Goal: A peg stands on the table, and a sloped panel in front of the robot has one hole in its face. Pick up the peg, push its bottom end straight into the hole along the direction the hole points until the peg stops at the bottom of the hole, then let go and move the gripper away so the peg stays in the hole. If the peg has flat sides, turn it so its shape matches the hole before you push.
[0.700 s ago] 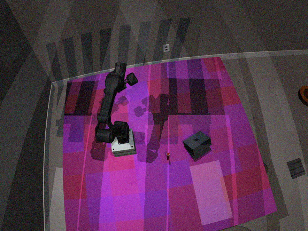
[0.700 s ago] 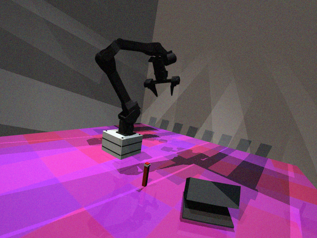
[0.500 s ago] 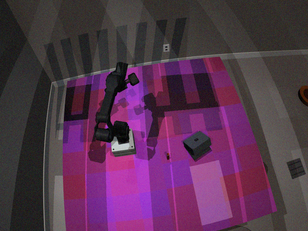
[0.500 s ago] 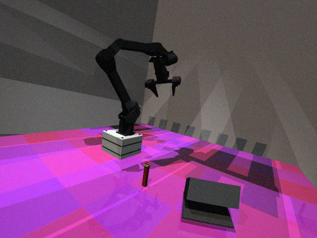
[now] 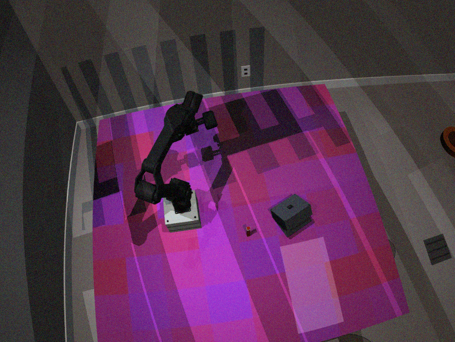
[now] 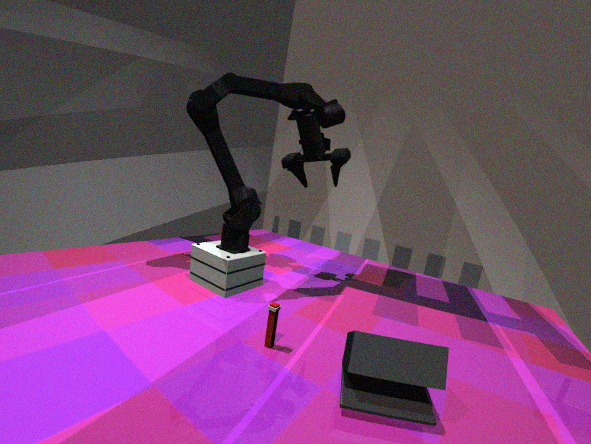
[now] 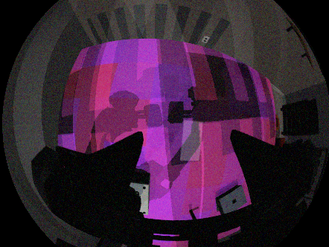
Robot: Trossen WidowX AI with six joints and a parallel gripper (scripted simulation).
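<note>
My gripper tip is now 360 mm to the left of the red peg, 220 mm above it and 130 mm short of it. The rest, counted from my gripper tip: sloped panel (320 mm to the right, 320 mm ahead, 230 mm below).
</note>
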